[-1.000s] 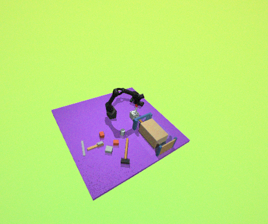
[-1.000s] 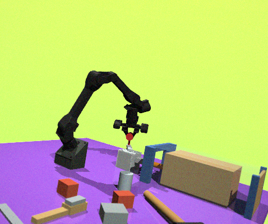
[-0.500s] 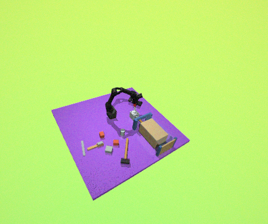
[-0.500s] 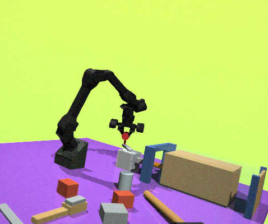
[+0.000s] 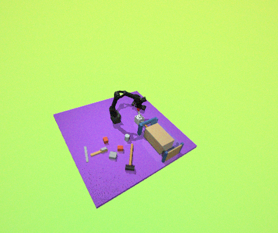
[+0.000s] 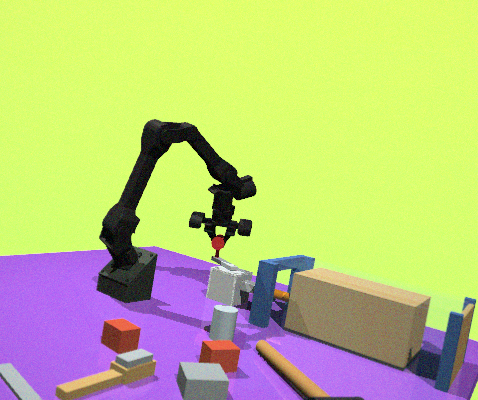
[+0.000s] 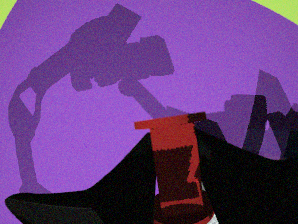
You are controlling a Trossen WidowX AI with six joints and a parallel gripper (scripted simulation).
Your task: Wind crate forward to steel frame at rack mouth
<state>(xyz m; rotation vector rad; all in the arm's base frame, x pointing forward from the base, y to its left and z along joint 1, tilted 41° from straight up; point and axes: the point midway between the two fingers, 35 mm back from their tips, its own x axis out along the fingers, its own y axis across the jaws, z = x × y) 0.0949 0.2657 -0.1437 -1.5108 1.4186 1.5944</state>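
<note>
Now: the winch handle 4 cm ahead of my gripper tip, 3 cm to the right of it and 3 cm below it. From my gripper tip the other things lie so: red knob (1 cm to the right, 1 cm ahead); grey winch (10 cm below, 8 cm ahead, 7 cm to the right); grey block (60 cm to the right, 40 cm ahead, 12 cm below).
</note>
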